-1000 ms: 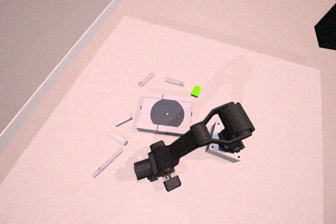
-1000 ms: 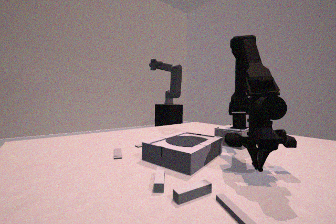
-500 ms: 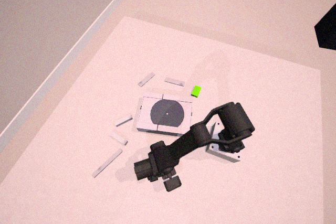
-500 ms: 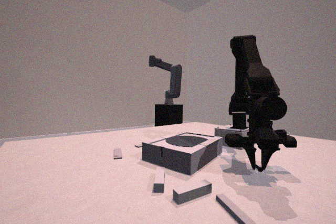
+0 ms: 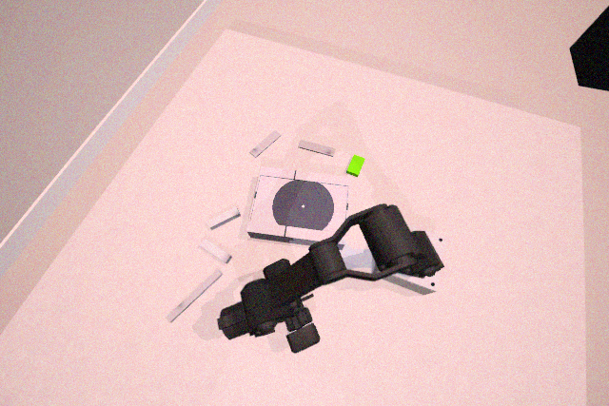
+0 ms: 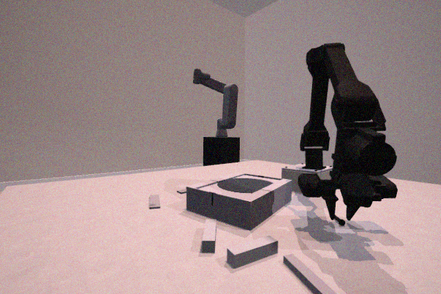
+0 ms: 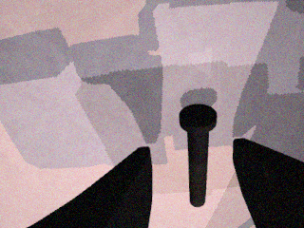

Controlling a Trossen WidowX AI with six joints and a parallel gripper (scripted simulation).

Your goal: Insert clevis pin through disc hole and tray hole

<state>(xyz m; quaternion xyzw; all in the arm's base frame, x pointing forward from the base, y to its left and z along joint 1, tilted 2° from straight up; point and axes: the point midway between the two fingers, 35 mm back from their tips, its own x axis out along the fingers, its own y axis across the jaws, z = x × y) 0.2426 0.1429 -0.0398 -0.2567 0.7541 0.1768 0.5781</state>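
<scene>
My gripper tip is now 10 mm past the steel pin and 10 mm to the left of it. The rest, counted from my gripper tip: rimmed tray: 50 mm ahead, 230 mm to the right, 40 mm above; dark disc: 40 mm ahead, 230 mm to the right, 50 mm above; bar: 250 mm ahead, 40 mm to the left.
</scene>
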